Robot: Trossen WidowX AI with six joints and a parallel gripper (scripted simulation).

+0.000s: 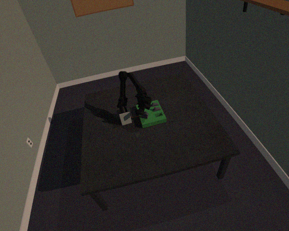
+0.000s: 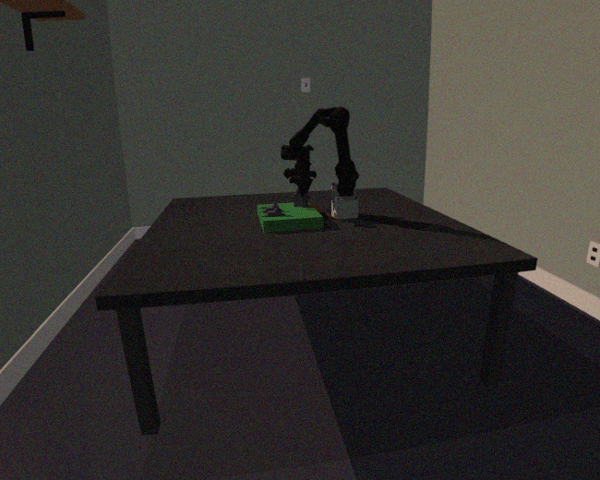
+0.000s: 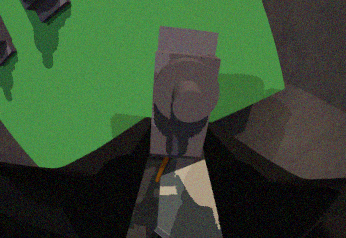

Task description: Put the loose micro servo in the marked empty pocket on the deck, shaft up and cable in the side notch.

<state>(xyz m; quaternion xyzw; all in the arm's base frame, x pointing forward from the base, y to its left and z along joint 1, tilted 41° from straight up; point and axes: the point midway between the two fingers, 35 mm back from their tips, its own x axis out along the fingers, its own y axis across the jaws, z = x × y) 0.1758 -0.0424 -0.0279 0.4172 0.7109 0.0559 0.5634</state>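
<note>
Right now my gripper tip is 4 cm short of the green deck, 5 cm to the right of it and 7 cm above it.
</note>
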